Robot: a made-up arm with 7 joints.
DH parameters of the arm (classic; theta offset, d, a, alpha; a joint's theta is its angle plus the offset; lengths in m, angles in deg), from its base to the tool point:
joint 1: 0 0.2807 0 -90
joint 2: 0 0 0 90
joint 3: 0 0.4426 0.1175 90
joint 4: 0 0 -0.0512 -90
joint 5: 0 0.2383 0 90
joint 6: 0 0 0.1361 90
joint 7: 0 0 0 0
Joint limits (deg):
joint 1: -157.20..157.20
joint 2: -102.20..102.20
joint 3: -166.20..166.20
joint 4: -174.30..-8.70
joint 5: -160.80..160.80
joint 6: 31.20..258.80
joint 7: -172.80..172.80
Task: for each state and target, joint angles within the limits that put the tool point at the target. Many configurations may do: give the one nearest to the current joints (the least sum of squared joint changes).
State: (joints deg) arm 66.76 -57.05 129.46 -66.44 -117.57 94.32 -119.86
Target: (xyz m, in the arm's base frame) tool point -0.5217 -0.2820 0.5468
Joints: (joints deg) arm 72.31 -26.07 119.82 -97.85 -120.79 103.34 -119.86
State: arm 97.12 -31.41 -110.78 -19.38 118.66 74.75 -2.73
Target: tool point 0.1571 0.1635 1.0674
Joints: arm 101.53 6.99 -102.91 -22.37 112.76 54.48 -2.73
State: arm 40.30 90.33 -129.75 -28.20 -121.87 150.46 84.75
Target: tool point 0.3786 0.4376 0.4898
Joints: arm 76.81 92.42 -145.08 -62.14 -139.36 184.53 84.75
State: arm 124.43 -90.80 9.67 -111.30 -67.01 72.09 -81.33
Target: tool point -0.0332 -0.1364 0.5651
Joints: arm 117.53 -87.67 25.22 -156.66 -61.40 72.68 -81.33
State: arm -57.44 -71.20 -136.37 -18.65 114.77 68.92 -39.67
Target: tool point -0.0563 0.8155 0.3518
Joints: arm -93.08 -81.91 -139.60 -8.70 116.62 66.85 -39.67
